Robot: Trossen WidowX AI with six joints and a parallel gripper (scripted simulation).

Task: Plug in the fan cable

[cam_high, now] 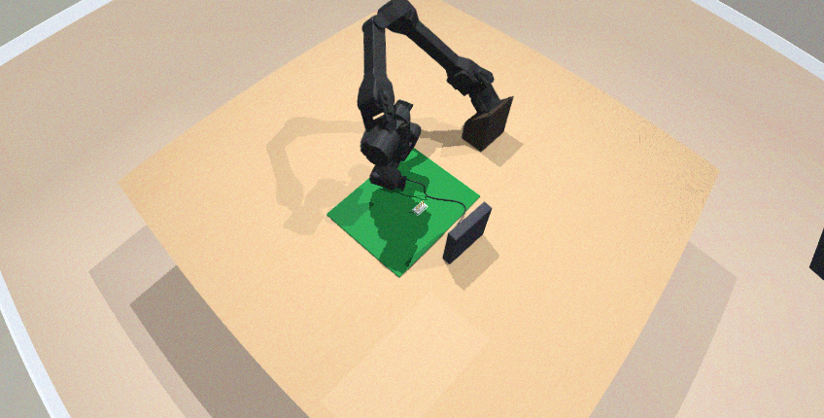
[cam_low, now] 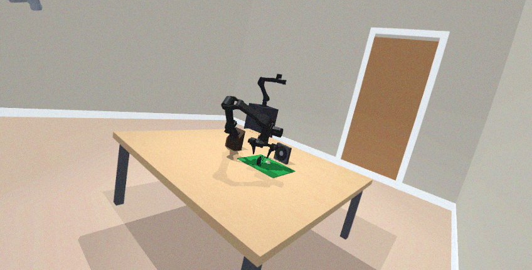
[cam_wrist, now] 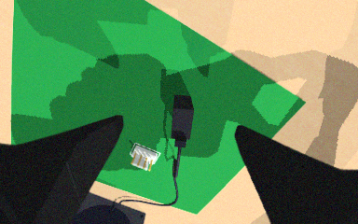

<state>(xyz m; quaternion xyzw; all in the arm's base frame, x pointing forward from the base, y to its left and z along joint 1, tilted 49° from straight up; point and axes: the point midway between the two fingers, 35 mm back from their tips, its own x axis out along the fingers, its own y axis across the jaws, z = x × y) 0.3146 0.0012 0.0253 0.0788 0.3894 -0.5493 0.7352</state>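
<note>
Now: the black plug 30 mm below my gripper tip, 10 mm to the left of it and 10 mm behind it. From my gripper tip the other things lie so: white four-pin fan header 90 mm to the left, 60 mm below; then dark fan 220 mm to the left, 10 mm behind; then green board 70 mm below, 60 mm to the left, 20 mm ahead.
</note>
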